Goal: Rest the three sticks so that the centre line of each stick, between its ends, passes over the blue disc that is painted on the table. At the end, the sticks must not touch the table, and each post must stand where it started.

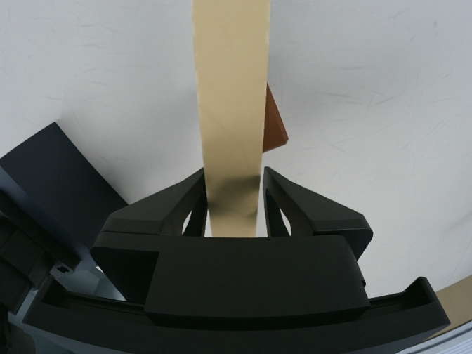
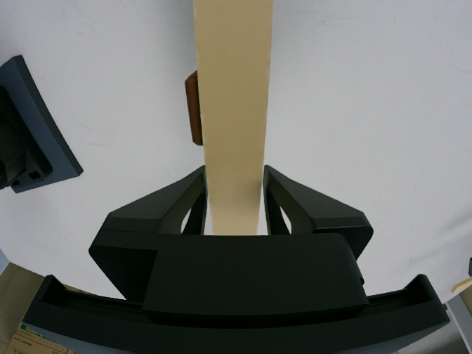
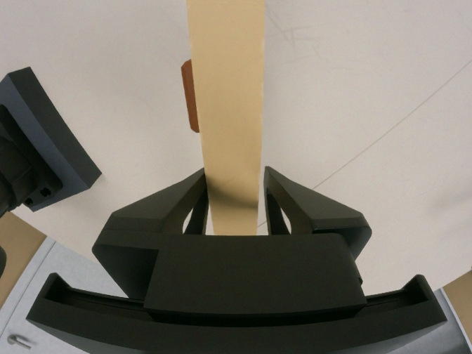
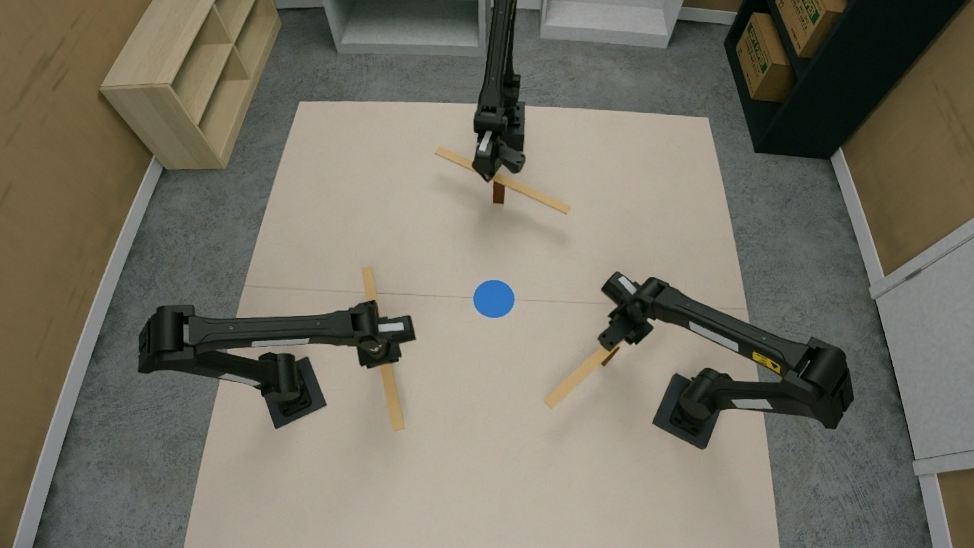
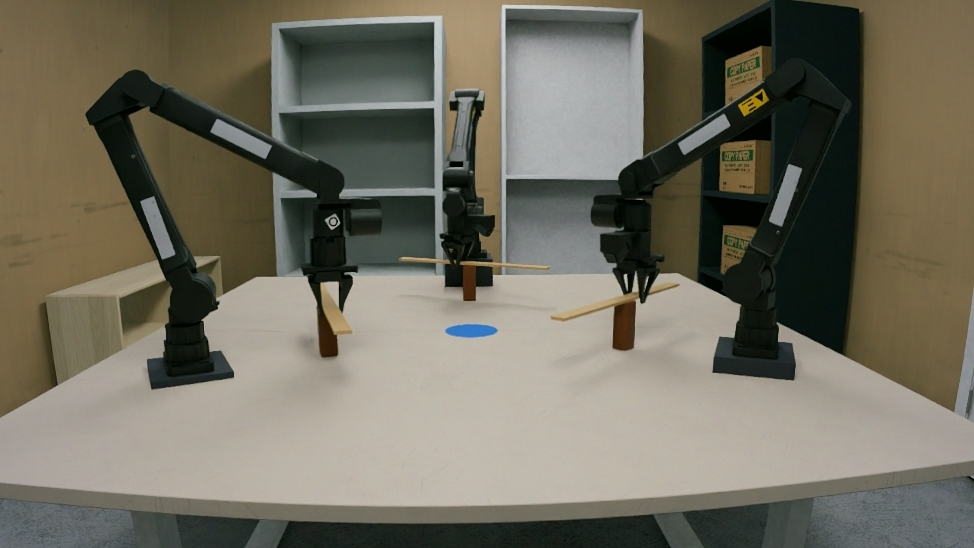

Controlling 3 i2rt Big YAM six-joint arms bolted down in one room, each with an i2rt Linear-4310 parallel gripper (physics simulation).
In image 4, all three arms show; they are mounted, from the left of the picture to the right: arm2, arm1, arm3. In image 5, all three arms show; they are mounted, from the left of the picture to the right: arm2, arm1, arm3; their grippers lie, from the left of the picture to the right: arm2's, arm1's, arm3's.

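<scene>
Three pale sticks lie level on brown upright posts, none over the blue disc (image 4: 493, 298) (image 5: 471, 330). Arm1's gripper (image 1: 234, 170) (image 5: 463, 261) is shut on the back stick (image 1: 232, 75) (image 4: 538, 196) (image 5: 517, 265), above its post (image 1: 274, 127) (image 4: 499, 192) (image 5: 469, 282). Arm2's gripper (image 2: 234, 169) (image 5: 332, 304) is shut on the left stick (image 2: 233, 75) (image 4: 392, 402) (image 5: 338, 320); its post (image 2: 194, 110) (image 5: 328, 342) stands below. Arm3's gripper (image 3: 235, 170) (image 5: 632, 296) is shut on the right stick (image 3: 227, 75) (image 4: 578, 378) (image 5: 585, 310), above its post (image 3: 190, 97) (image 4: 610, 355) (image 5: 623, 327). Finger contact is hard to see.
The pale table (image 4: 476, 477) (image 5: 476, 436) carries the dark base plates of arm2 (image 4: 314, 395) (image 5: 221, 364) and arm3 (image 4: 664, 408) (image 5: 753, 366). Arm1's base (image 5: 484, 276) is at the back. Shelf units stand on the floor behind the table.
</scene>
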